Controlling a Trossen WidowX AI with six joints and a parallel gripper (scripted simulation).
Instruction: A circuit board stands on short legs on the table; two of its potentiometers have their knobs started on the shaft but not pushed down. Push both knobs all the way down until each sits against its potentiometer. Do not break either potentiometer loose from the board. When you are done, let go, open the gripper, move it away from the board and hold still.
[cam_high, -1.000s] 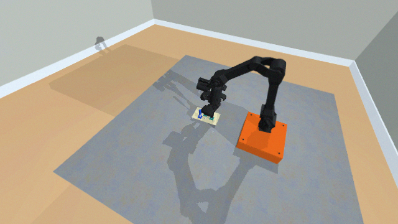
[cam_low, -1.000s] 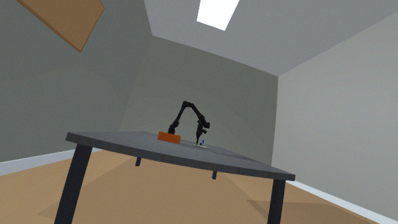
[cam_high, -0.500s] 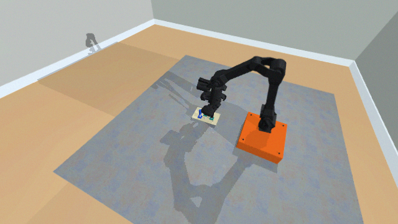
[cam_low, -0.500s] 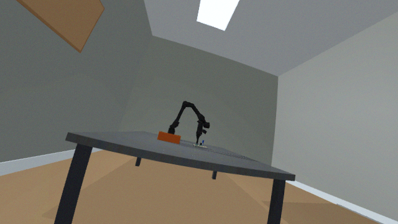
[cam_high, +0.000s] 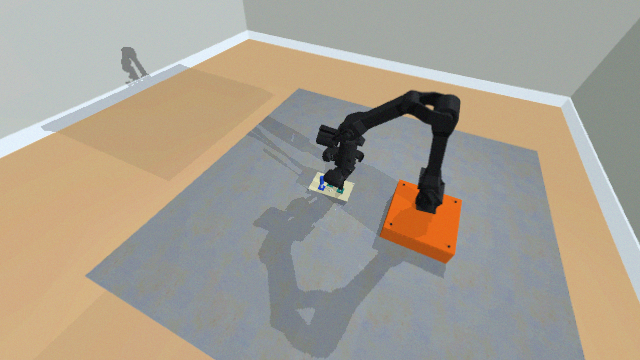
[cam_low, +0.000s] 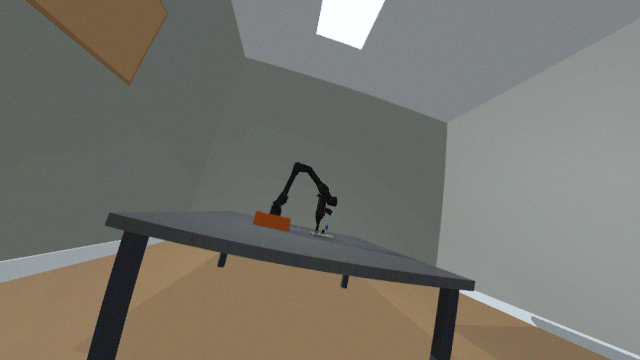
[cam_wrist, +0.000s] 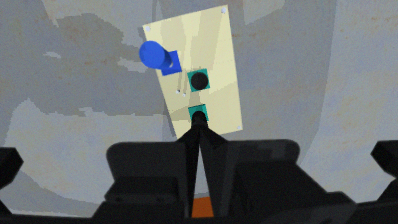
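The black knob is 1 cm below my gripper tip. From my gripper tip the other things lie so: blue knob (7 cm ahead, 1 cm to the left).
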